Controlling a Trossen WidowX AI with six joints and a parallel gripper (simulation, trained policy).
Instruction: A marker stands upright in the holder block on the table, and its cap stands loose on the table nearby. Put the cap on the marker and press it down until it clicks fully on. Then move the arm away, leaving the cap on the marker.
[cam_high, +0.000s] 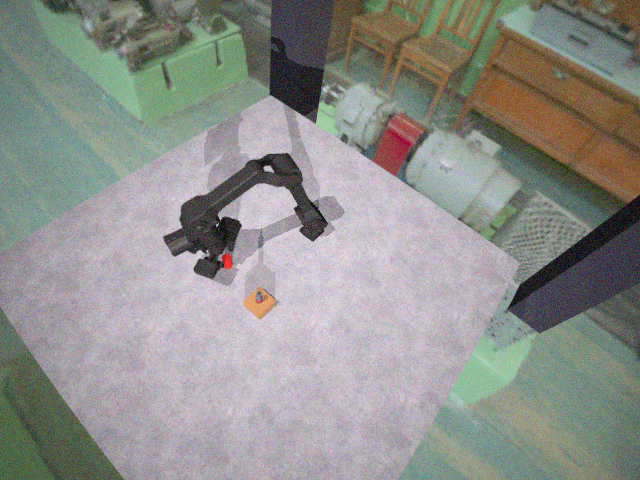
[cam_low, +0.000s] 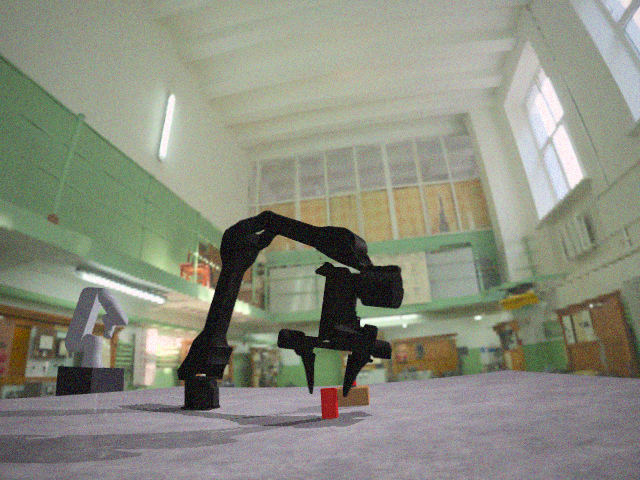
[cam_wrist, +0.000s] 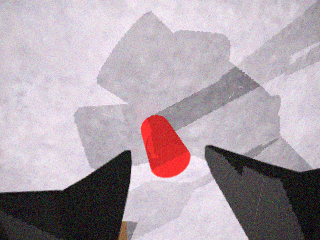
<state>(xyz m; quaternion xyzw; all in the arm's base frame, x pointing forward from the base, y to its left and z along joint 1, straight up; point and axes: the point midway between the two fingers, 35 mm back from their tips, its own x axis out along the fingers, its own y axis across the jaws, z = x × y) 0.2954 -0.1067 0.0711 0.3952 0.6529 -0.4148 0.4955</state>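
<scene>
The red cap is 10 mm below my gripper tip. From my gripper tip the other things lie so: holder block (30 mm ahead, 170 mm to the left, 20 mm below).
</scene>
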